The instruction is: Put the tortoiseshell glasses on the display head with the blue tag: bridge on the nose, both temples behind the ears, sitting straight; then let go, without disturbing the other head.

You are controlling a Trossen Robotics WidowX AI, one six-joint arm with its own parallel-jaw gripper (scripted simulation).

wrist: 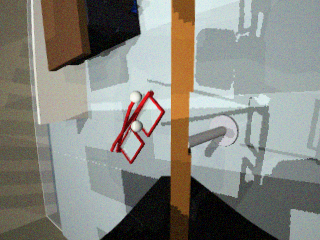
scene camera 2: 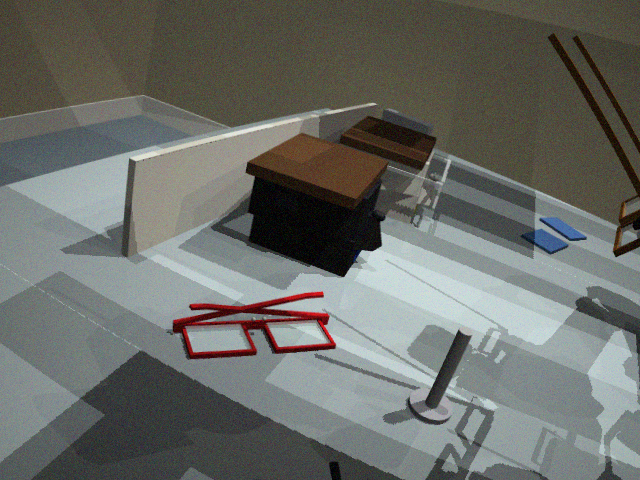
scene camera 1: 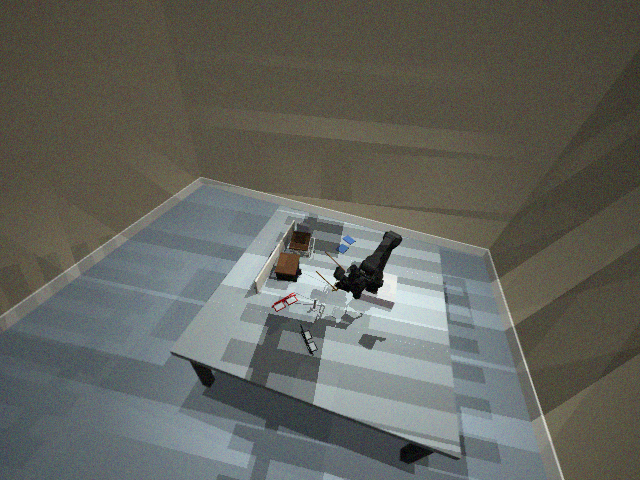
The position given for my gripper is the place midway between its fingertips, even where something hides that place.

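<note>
Visible in the wrist view: my gripper point(wrist: 175, 185) and a grey peg stand point(wrist: 223, 129). Scene camera 2 shows the stand point(scene camera 2: 430, 405) as well, together with a white wall panel point(scene camera 2: 170, 191).
</note>
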